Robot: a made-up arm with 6 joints. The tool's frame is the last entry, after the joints. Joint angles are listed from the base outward. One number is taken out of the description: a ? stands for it. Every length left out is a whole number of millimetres.
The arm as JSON. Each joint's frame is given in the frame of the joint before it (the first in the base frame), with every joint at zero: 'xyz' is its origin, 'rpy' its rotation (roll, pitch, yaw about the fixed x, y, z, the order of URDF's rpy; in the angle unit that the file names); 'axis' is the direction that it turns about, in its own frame. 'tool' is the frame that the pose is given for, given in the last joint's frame.
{
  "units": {
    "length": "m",
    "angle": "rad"
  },
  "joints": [
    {
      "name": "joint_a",
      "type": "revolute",
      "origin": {
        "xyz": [
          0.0,
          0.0,
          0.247
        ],
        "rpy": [
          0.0,
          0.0,
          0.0
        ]
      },
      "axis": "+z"
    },
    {
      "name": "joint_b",
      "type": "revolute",
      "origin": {
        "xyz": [
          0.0,
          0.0,
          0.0
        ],
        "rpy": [
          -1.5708,
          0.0,
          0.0
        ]
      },
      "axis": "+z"
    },
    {
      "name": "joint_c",
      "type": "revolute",
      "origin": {
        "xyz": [
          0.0,
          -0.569,
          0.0
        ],
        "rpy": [
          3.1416,
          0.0,
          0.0
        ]
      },
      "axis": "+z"
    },
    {
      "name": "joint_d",
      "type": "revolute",
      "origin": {
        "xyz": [
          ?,
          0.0,
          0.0
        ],
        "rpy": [
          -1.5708,
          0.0,
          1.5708
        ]
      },
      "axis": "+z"
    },
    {
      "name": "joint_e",
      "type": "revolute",
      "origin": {
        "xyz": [
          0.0,
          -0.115,
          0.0
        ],
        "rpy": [
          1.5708,
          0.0,
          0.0
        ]
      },
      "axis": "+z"
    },
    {
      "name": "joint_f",
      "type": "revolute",
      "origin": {
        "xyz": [
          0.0,
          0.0,
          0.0
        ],
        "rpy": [
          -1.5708,
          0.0,
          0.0
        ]
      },
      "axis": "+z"
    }
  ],
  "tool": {
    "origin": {
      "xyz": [
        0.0,
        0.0,
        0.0
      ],
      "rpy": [
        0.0,
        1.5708,
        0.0
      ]
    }
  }
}
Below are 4 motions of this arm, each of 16 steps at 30 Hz.
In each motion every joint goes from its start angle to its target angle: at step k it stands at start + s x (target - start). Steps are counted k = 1, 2, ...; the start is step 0. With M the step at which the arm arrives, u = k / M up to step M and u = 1 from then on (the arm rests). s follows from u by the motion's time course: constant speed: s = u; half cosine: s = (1 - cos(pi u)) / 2; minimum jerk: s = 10 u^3 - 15 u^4 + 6 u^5.
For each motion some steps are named. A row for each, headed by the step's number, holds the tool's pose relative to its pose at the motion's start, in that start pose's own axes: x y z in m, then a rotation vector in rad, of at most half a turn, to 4 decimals.
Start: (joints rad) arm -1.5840 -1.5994 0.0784 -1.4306 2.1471 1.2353
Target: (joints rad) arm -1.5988 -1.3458 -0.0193 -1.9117 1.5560 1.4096
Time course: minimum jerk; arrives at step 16
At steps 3, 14, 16:
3: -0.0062 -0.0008 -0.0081 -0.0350 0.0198 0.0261
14: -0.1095 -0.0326 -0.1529 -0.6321 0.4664 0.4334
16: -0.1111 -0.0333 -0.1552 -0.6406 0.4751 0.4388

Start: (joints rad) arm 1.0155 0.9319 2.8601 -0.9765 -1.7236 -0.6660
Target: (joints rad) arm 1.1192 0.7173 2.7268 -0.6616 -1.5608 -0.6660
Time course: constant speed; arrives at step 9
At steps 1, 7, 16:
1: -0.0064 0.0145 0.0048 -0.0015 -0.0362 -0.0030
7: -0.0531 0.1009 0.0267 -0.0123 -0.2565 -0.0174
16: -0.0718 0.1292 0.0315 -0.0163 -0.3310 -0.0213

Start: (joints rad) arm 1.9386 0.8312 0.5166 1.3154 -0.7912 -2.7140
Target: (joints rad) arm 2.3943 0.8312 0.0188 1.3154 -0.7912 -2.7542
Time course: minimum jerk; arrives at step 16
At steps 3, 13, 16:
3: -0.0093 -0.0081 -0.0184 -0.0235 0.0192 -0.0079
13: -0.2332 -0.2182 -0.2655 -0.5109 0.3098 -0.1054
16: -0.2466 -0.2321 -0.2730 -0.5395 0.3216 -0.1078

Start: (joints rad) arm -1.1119 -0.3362 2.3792 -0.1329 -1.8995 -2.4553
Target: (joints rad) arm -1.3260 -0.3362 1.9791 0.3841 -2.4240 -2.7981
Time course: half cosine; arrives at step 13
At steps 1, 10, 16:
1: 0.0016 -0.0006 -0.0015 0.0059 -0.0163 -0.0017
10: 0.1037 -0.0502 -0.0816 0.4104 -0.9763 0.1009
16: 0.1206 -0.0591 -0.0911 0.4766 -1.1106 0.1515

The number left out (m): 0.435
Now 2 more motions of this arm.
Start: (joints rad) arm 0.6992 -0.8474 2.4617 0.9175 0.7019 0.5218
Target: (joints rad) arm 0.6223 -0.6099 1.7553 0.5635 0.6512 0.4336
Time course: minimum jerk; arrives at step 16
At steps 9, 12, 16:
9: -0.1873 0.2645 0.0679 0.5009 0.2461 0.3845
12: -0.3090 0.3479 0.1265 0.6935 0.3964 0.5683
16: -0.3579 0.3705 0.1514 0.7575 0.4579 0.6374

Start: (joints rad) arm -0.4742 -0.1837 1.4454 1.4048 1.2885 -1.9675
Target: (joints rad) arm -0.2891 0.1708 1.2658 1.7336 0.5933 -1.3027
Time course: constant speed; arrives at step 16
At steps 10, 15, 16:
10: -0.0134 -0.1240 -0.2442 -0.1543 0.1521 -0.4749
15: -0.0054 -0.1540 -0.3801 -0.2544 0.3441 -0.6397
16: -0.0026 -0.1572 -0.4079 -0.2765 0.3895 -0.6644

